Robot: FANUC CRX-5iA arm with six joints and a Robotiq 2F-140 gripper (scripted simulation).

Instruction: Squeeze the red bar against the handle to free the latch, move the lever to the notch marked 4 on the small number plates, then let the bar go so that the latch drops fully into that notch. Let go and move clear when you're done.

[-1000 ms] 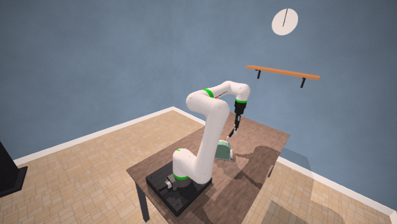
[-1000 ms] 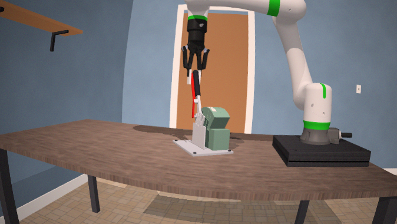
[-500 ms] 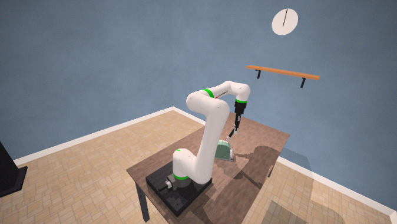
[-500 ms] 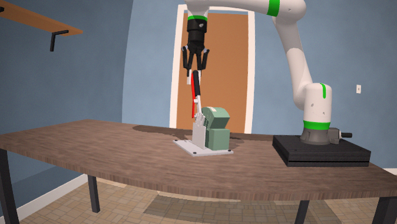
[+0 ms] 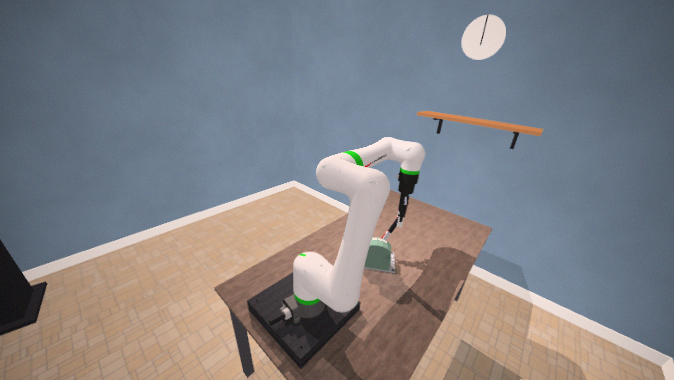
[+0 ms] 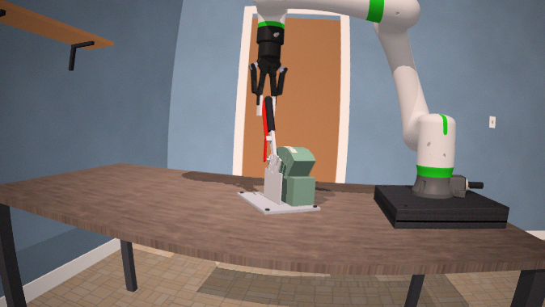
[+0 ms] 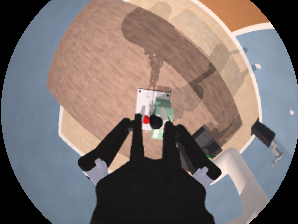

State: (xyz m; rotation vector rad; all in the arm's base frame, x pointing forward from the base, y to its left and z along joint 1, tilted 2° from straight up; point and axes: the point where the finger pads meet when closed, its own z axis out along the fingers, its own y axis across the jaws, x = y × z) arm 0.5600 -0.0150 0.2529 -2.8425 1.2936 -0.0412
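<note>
My gripper is now 10 cm above the red bar, 5 cm to the right of it and 2 cm past it.
</note>
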